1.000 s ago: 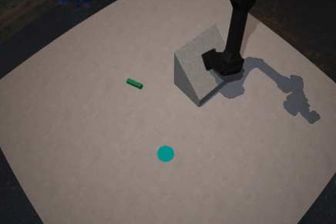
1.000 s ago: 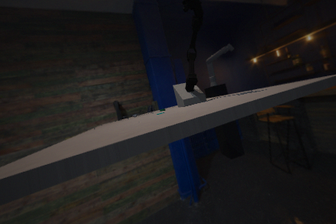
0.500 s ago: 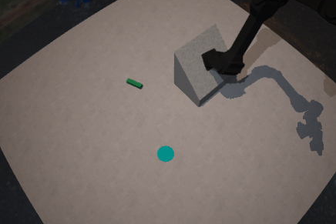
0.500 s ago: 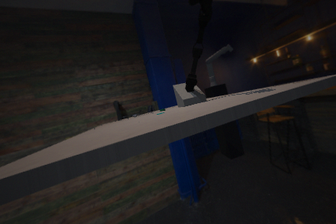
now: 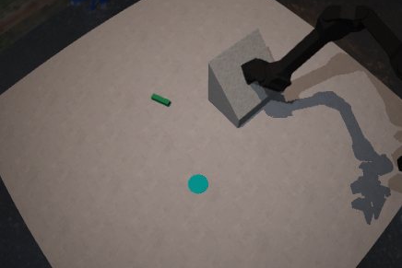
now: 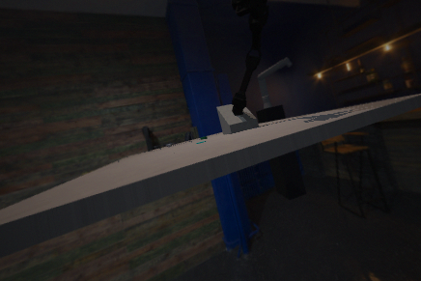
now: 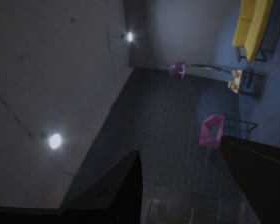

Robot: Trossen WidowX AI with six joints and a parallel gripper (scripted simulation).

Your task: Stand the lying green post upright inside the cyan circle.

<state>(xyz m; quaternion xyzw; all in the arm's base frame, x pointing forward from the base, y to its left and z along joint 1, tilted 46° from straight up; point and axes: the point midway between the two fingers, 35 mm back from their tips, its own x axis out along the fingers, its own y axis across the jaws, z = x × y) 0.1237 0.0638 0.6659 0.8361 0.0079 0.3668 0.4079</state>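
Right now the green post is 15 cm ahead of my gripper tip, 69 cm to the right of it and 56 cm below it. Also, from my gripper tip: cyan circle 22 cm ahead, 38 cm to the right, 57 cm below.
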